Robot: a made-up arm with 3 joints. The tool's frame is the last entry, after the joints. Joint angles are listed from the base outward.
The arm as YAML. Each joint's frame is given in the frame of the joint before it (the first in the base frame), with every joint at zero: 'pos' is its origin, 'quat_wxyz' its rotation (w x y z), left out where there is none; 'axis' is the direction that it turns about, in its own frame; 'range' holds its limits. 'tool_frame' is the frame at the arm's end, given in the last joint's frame.
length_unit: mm
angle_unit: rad
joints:
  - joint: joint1
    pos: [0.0, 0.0, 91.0]
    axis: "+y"
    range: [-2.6, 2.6]
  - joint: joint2
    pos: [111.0, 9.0, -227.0]
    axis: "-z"
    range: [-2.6, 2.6]
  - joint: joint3
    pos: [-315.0, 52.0, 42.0]
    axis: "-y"
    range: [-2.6, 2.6]
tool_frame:
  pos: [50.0, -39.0, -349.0]
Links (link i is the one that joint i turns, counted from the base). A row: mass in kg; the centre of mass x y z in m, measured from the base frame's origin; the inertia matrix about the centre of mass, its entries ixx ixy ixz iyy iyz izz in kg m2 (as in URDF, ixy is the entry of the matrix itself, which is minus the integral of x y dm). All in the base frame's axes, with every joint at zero. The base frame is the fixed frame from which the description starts. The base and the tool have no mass.
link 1: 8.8; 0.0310 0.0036 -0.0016; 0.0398 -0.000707 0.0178 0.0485 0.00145 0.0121
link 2: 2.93; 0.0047 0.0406 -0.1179; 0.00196 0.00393 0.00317 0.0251 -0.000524 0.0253
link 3: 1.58; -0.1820 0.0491 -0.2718; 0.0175 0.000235 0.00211 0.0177 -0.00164 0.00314
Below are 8 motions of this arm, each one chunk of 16 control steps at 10 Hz.
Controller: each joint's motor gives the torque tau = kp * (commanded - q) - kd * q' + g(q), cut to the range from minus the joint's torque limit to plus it. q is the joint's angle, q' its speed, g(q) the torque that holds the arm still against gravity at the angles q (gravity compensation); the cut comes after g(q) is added. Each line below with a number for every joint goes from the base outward.
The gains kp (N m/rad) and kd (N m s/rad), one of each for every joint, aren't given. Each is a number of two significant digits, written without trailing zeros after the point. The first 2 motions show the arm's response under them.
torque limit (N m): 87 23 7.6
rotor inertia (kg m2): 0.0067 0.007 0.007
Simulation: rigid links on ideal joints. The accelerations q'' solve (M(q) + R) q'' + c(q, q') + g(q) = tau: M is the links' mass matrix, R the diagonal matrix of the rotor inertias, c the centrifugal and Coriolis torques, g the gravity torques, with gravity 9.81 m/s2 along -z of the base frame. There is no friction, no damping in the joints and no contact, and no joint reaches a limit. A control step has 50 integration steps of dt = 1/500 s. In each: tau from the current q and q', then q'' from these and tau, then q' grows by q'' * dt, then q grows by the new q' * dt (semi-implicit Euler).
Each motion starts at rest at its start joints. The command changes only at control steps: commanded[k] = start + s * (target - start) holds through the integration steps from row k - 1 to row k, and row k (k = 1, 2, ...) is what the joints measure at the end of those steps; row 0 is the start. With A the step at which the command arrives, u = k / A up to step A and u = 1 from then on. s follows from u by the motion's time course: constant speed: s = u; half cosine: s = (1 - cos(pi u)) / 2; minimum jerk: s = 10 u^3 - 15 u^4 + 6 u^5; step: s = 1 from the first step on.
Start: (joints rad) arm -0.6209 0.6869 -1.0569
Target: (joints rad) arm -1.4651 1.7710 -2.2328
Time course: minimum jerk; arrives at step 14
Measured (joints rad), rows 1 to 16:
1: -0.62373 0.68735 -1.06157
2: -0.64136 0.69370 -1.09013
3: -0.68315 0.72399 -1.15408
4: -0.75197 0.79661 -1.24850
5: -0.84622 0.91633 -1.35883
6: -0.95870 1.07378 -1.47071
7: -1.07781 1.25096 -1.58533
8: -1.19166 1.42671 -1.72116
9: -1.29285 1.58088 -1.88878
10: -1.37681 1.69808 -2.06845
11: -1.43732 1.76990 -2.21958
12: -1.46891 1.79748 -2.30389
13: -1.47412 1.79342 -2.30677
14: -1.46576 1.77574 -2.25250
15: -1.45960 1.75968 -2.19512
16: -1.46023 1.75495 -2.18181
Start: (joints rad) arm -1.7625 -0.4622 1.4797
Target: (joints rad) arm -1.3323 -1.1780 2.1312
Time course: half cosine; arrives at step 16
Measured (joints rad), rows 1 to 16:
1: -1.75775 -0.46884 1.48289
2: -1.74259 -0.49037 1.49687
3: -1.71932 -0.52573 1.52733
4: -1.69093 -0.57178 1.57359
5: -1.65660 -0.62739 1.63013
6: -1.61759 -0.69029 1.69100
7: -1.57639 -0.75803 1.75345
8: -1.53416 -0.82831 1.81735
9: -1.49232 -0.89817 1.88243
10: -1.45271 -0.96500 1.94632
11: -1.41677 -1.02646 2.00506
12: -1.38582 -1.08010 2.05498
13: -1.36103 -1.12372 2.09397
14: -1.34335 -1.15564 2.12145
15: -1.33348 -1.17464 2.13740
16: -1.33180 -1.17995 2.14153
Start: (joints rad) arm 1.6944 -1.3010 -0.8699
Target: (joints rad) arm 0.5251 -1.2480 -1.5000
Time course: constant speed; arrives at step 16
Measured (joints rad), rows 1 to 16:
1: 1.61043 -1.25702 -0.91814
2: 1.52917 -1.26266 -0.95605
3: 1.45414 -1.29374 -0.98373
4: 1.37237 -1.30982 -1.01947
5: 1.30131 -1.30923 -1.06170
6: 1.23284 -1.29157 -1.11200
7: 1.16321 -1.27155 -1.16077
8: 1.09114 -1.26143 -1.19938
9: 1.01611 -1.26259 -1.22923
10: 0.94051 -1.26919 -1.25869
11: 0.86616 -1.27331 -1.29593
12: 0.79347 -1.27082 -1.34172
13: 0.72172 -1.26301 -1.38974
14: 0.64973 -1.25408 -1.43301
15: 0.57685 -1.24780 -1.46956
16: 0.50325 -1.24532 -1.50299

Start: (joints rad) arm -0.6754 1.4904 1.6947
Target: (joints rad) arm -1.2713 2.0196 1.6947
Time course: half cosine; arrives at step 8
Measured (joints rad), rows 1 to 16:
1: -0.69782 1.50113 1.68632
2: -0.77139 1.55544 1.66724
3: -0.88577 1.66026 1.65529
4: -1.01081 1.77736 1.66552
5: -1.12605 1.88038 1.69211
6: -1.21951 1.96404 1.71683
7: -1.27797 2.02011 1.72964
8: -1.28889 2.03681 1.73231
9: -1.27005 2.02262 1.71663
10: -1.26183 2.01052 1.68072
11: -1.26995 2.01697 1.65921
12: -1.27453 2.02429 1.67624
13: -1.27203 2.02114 1.70741
14: -1.27077 2.01731 1.71790
15: -1.27195 2.01890 1.70448
16: -1.27174 2.02081 1.68744

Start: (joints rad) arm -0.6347 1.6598 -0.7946
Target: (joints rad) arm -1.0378 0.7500 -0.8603
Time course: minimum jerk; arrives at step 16
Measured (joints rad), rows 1 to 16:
1: -0.63597 1.65816 -0.79404
2: -0.64374 1.64739 -0.79155
3: -0.66095 1.61984 -0.79041
4: -0.68699 1.57095 -0.79609
5: -0.72078 1.49940 -0.81010
6: -0.76059 1.40840 -0.82916
7: -0.80426 1.30407 -0.84713
8: -0.84965 1.19328 -0.85897
9: -0.89448 1.08309 -0.86342
10: -0.93634 0.98058 -0.86242
11: -0.97287 0.89230 -0.85873
12: -1.00195 0.82322 -0.85444
13: -1.02219 0.77589 -0.85105
14: -1.03347 0.75004 -0.84992
15: -1.03729 0.74231 -0.85211
16: -1.03728 0.74585 -0.85777

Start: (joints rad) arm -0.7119 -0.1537 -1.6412
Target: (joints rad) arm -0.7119 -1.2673 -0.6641
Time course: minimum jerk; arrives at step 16
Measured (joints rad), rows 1 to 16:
1: -0.71172 -0.15462 -1.63998
2: -0.71074 -0.16208 -1.63109
3: -0.70909 -0.18764 -1.60464
4: -0.70755 -0.24314 -1.55237
5: -0.70645 -0.33369 -1.47252
6: -0.70621 -0.45473 -1.37252
7: -0.70732 -0.59424 -1.26328
8: -0.70957 -0.73810 -1.15093
9: -0.71229 -0.87495 -1.03723
10: -0.71490 -0.99777 -0.92550
11: -0.71701 -1.10221 -0.82362
12: -0.71834 -1.18441 -0.74146
13: -0.71864 -1.24108 -0.68584
14: -0.71778 -1.27150 -0.65775
15: -0.71591 -1.27928 -0.65243
16: -0.71318 -1.27289 -0.66034

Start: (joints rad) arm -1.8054 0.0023 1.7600
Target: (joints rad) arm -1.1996 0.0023 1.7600
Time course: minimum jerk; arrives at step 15
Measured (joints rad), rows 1 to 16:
1: -1.80356 0.00248 1.75996
2: -1.79177 0.00318 1.75969
3: -1.76358 0.00343 1.75917
4: -1.71961 0.00297 1.75861
5: -1.66188 0.00269 1.75813
6: -1.59288 0.00252 1.75770
7: -1.51737 0.00210 1.75737
8: -1.44098 0.00169 1.75737
9: -1.36891 0.00145 1.75783
10: -1.30606 0.00124 1.75869
11: -1.25645 0.00111 1.75969
12: -1.22234 0.00113 1.76047
13: -1.20382 0.00129 1.76081
14: -1.19823 0.00161 1.76065
15: -1.19960 0.00213 1.76017
16: -1.20025 0.00265 1.75966

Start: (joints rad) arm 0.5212 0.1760 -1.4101
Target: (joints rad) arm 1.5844 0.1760 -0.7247
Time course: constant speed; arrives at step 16
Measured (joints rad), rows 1 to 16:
1: 0.59106 0.18473 -1.29534
2: 0.67357 0.18632 -1.24149
3: 0.73833 0.17738 -1.27695
4: 0.81405 0.17031 -1.27118
5: 0.88244 0.16742 -1.23083
6: 0.94188 0.16994 -1.16577
7: 1.00349 0.17634 -1.08725
8: 1.06798 0.18106 -1.02851
9: 1.13606 0.18091 -0.99602
10: 1.20658 0.17687 -0.97516
11: 1.27574 0.17245 -0.94952
12: 1.34204 0.17101 -0.90833
13: 1.40631 0.17312 -0.85373
14: 1.47041 0.17652 -0.79702
15: 1.53602 0.17836 -0.74816
16: 1.60342 0.17753 -0.70964

